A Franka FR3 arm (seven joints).
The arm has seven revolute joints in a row. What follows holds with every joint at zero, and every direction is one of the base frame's. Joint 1 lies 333 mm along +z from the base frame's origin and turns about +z. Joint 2 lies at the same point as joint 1 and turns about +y. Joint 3 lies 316 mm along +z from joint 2 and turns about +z. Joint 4 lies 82.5 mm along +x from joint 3 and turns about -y. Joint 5 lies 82.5 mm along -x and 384 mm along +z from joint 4 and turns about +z. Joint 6 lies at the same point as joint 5 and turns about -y. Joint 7 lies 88 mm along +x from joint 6 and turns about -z. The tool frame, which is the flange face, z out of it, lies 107 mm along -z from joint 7; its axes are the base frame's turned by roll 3.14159, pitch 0 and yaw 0 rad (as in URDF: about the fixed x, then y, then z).
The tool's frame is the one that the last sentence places.
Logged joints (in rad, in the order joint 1, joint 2, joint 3, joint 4, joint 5, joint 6, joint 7), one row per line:
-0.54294 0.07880 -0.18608 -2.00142 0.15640 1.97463 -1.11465
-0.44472 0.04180 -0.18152 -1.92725 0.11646 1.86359 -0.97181
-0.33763 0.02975 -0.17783 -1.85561 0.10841 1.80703 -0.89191
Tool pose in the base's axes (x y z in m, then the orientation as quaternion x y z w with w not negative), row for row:
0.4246 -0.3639 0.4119 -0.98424 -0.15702 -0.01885 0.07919
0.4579 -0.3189 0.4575 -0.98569 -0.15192 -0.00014 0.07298
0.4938 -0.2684 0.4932 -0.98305 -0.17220 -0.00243 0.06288
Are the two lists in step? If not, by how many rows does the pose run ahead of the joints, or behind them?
They are in step.
